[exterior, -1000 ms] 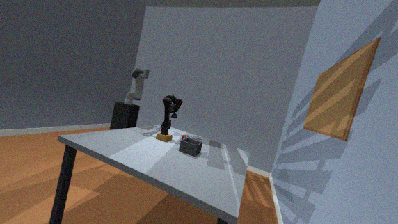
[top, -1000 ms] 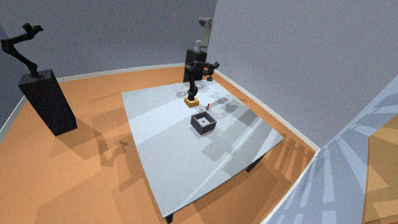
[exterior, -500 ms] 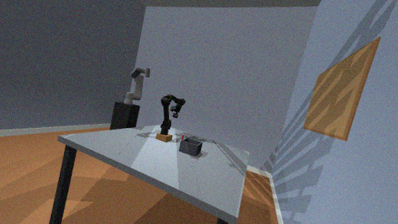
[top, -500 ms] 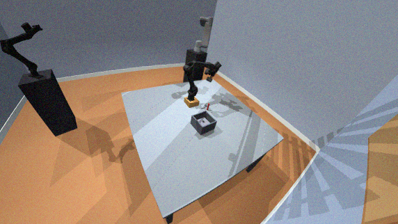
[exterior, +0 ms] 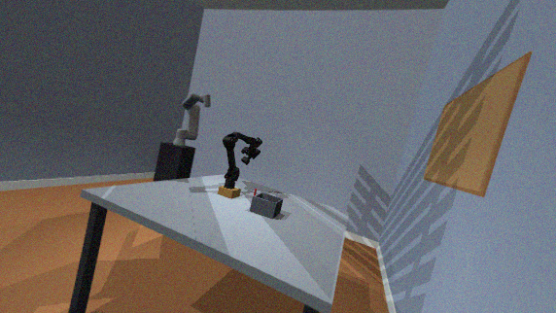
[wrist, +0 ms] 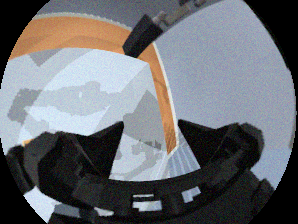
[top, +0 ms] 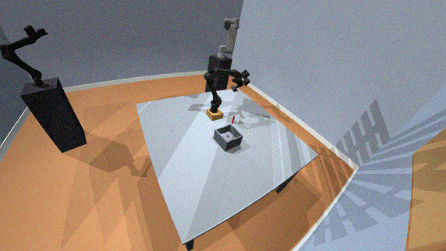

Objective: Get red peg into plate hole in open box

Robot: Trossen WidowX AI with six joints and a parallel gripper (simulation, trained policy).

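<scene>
Now: gripper tip 23 cm to the left of the red peg, 20 cm above it and 16 cm short of it. Round my gripper tip: box 45 cm to the right, 30 cm ahead, 21 cm below.
</scene>
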